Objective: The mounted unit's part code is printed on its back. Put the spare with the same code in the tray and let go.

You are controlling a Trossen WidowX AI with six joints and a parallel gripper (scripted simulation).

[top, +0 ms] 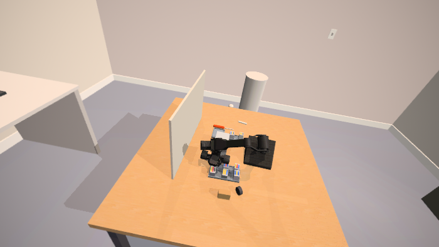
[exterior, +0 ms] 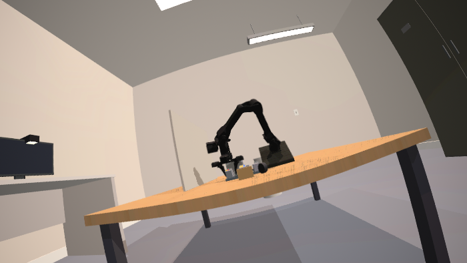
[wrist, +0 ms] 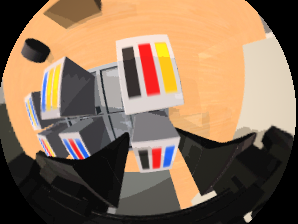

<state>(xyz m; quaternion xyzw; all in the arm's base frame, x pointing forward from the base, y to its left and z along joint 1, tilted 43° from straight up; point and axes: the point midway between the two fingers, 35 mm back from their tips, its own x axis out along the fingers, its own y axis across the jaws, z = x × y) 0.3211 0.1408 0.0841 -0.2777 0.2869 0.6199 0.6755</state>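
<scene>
Right now my gripper tip is 20 mm past the mounted unit, 180 mm to the left of it and 30 mm below it. The rest, counted from my gripper tip: brown block 90 mm behind, 200 mm to the left, 10 mm above; then black puck 170 mm behind, 160 mm to the left, 10 mm above; then beige panel 220 mm ahead, 200 mm to the right, 210 mm above.
</scene>
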